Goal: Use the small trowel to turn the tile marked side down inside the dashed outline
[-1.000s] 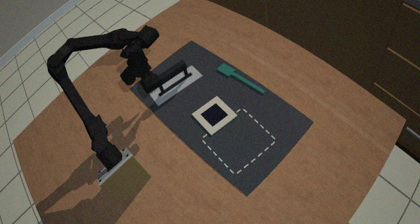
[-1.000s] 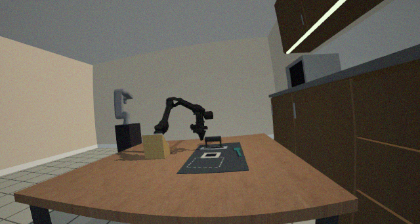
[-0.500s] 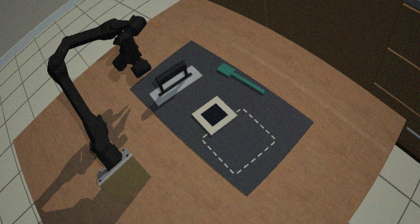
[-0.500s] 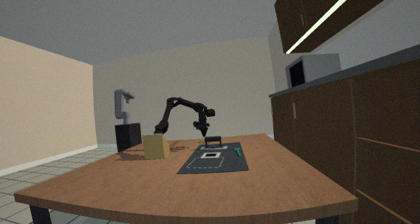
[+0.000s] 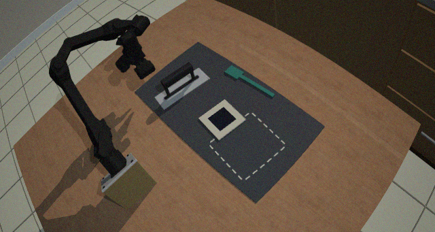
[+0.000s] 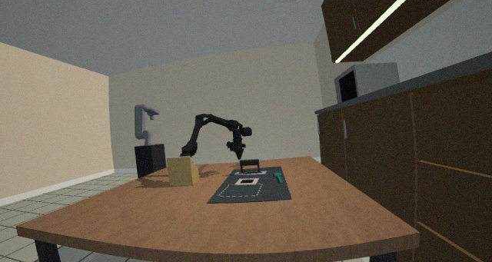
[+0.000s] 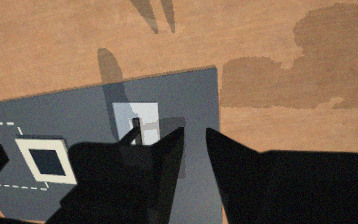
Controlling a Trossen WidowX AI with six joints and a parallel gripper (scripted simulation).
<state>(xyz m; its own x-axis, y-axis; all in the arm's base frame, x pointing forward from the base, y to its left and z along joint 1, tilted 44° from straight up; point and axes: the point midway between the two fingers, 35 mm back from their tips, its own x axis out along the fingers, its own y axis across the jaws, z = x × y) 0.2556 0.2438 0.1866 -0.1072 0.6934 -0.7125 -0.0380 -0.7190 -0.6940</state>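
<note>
Now: the trowel 110 mm ahead of my gripper tip, 100 mm to the right of it and 40 mm below it. Round my gripper tip: dark mat: 270 mm to the right, 140 mm ahead, 100 mm below; tile: 300 mm to the right, 110 mm ahead, 80 mm below; teal flat tool: 280 mm ahead, 230 mm to the right, 80 mm below.
</note>
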